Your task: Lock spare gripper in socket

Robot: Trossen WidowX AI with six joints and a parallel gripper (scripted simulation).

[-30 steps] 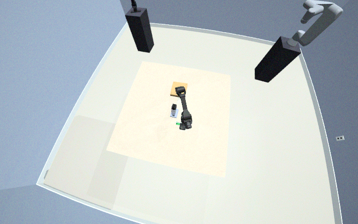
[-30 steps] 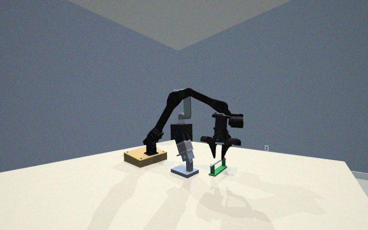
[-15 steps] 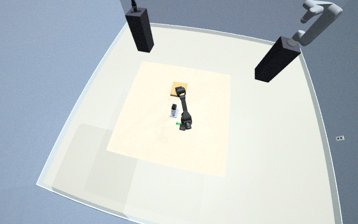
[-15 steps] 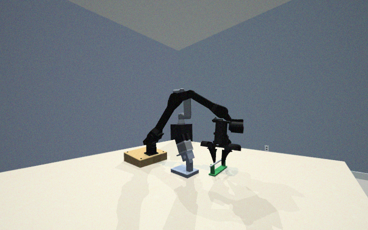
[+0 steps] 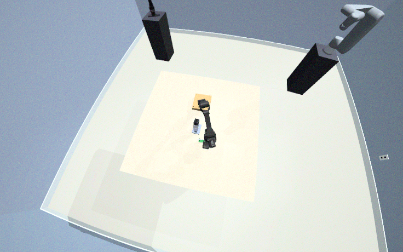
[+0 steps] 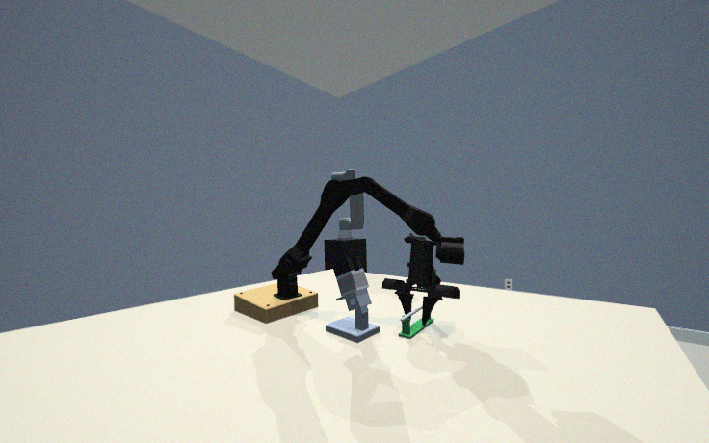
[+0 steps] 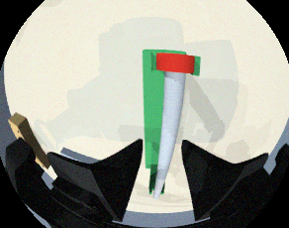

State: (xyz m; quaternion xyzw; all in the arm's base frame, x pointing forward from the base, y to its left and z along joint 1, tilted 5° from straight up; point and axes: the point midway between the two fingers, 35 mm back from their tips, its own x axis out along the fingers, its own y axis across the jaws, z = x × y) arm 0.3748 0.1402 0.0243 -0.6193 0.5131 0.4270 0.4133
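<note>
Right now my gripper tip is 10 mm to the right of the green cradle and 10 mm below it. Also, from my gripper tip: grey mount (110 mm to the right, 100 mm behind, 40 mm above); spare gripper (110 mm to the right, 110 mm above, 100 mm behind).
</note>
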